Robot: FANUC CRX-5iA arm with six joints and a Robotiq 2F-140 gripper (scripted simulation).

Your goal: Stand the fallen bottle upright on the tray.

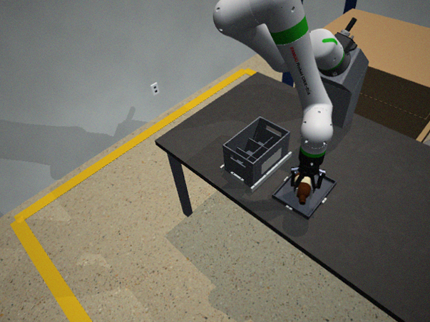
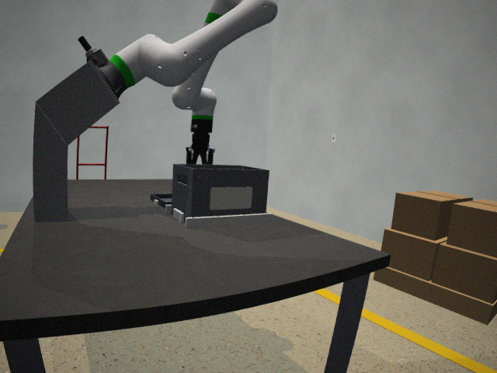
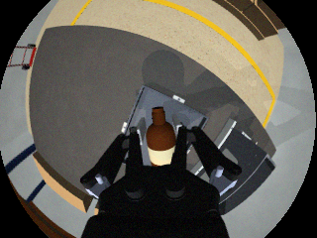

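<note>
Right now my hand is 50 mm above the brown bottle, 40 mm to the left of it and 30 mm past it. The rest, counted from my hand: dark crate (320 mm to the right, 10 mm below, 10 mm ahead); then dark tray (80 mm below, 60 mm behind, 40 mm to the right).
</note>
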